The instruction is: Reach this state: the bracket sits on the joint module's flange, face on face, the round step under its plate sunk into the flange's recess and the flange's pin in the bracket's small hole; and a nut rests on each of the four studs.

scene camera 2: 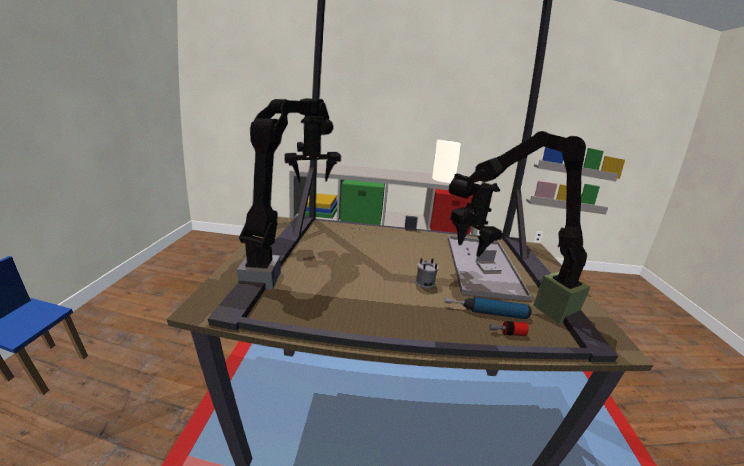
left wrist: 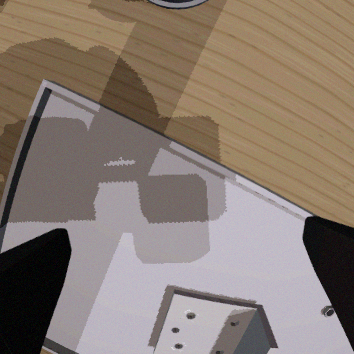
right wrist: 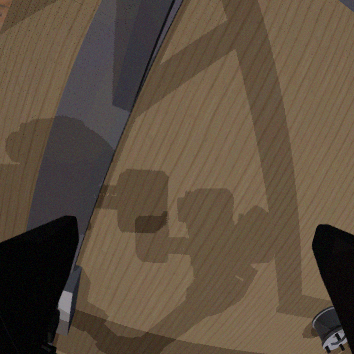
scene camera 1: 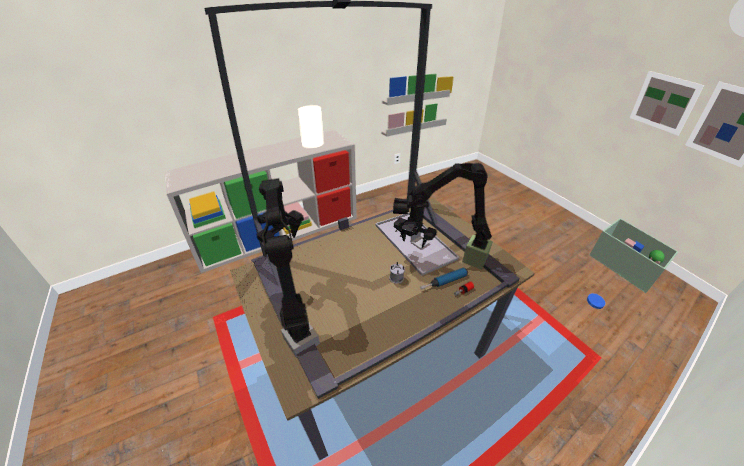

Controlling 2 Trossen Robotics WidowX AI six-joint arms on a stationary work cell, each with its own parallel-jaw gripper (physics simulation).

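Frame: origin at the left arm's base, x right, y ahead, z up, level; metres.
Where they show: left gripper, between the fingertips: (scene camera 2: 468,250) (left wrist: 188,236) (scene camera 1: 413,244); right gripper, between the fingertips: (scene camera 2: 312,182) (right wrist: 200,234); left arm's base, origin of its link: (scene camera 2: 567,281) (scene camera 1: 479,243); right arm's base, origin of its link: (scene camera 2: 259,262) (scene camera 1: 299,332).
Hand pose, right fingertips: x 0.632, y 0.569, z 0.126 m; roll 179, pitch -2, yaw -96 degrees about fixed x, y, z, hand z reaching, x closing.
Observation:
Things, the pixels of their top centre, and the offset from my right fingertips. "pt": a spot on its surface instead.
- joint module, centre of its top: (right wrist: 341,344) (scene camera 2: 428,261) (scene camera 1: 397,266) dy -0.265, dx -0.364, dz -0.153 m
- shallow tray, centre of its top: (left wrist: 242,335) (scene camera 2: 484,261) (scene camera 1: 415,239) dy -0.537, dx -0.325, dz -0.211 m
- nut, centre of its top: (left wrist: 329,312) dy -0.533, dx -0.244, dz -0.218 m
- blue-handled driver, a spot on its surface: (scene camera 2: 500,307) (scene camera 1: 452,277) pt dy -0.365, dx -0.584, dz -0.194 m
- short red-handled driver, centre of its top: (scene camera 2: 510,322) (scene camera 1: 464,286) dy -0.340, dx -0.647, dz -0.193 m
- green block, centre of its top: (scene camera 2: 567,281) (scene camera 1: 479,243) dy -0.569, dx -0.632, dz -0.126 m
The joint module (scene camera 1: 396,273) (scene camera 2: 426,273) (right wrist: 329,326) stands upright on the table, its studs pointing up and bare. The grey L-shaped bracket (scene camera 2: 488,267) (left wrist: 192,325) lies in the shallow tray (scene camera 2: 496,296) (left wrist: 260,230), its holed plate flat and its other plate upright. A nut (left wrist: 327,311) lies in the tray beside it, partly behind a finger; small dark nuts also show in scene camera 2. My left gripper (scene camera 2: 471,248) (left wrist: 188,236) is open and empty, above the tray near the bracket. My right gripper (scene camera 2: 312,180) (right wrist: 200,234) is open and empty, high over the table's far left.
A blue-handled driver (scene camera 1: 451,277) (scene camera 2: 500,307) lies in front of the tray, and a short red-handled driver (scene camera 1: 466,287) (scene camera 2: 515,328) lies nearer the front edge. The green block (scene camera 2: 561,296) under the left arm stands right of the tray. Dark rails border the table.

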